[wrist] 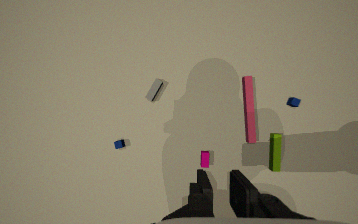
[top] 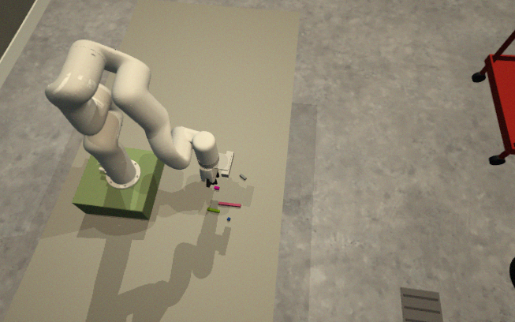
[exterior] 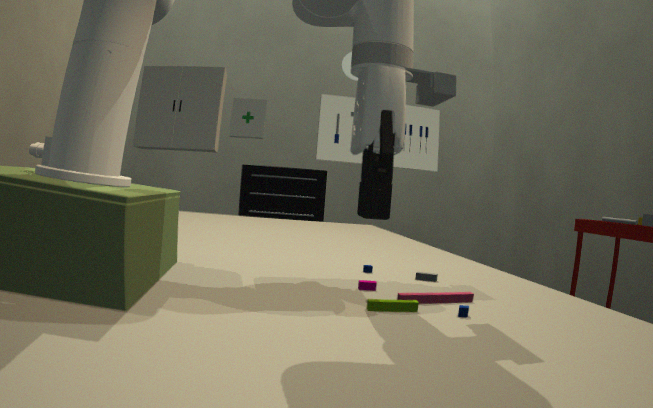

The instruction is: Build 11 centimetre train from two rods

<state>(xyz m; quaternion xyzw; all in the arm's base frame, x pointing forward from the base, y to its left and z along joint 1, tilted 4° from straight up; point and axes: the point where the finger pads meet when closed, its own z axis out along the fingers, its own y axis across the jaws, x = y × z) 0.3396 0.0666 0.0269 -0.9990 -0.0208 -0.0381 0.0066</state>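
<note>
Right now my hand is 7 cm short of the pink rod, 6 cm to the left of it and 10 cm above it. The rest, counted from my hand: grey rod (9 cm ahead, 8 cm to the left, 10 cm below); magenta rod (10 cm below); lime rod (2 cm ahead, 10 cm to the right, 10 cm below).
</note>
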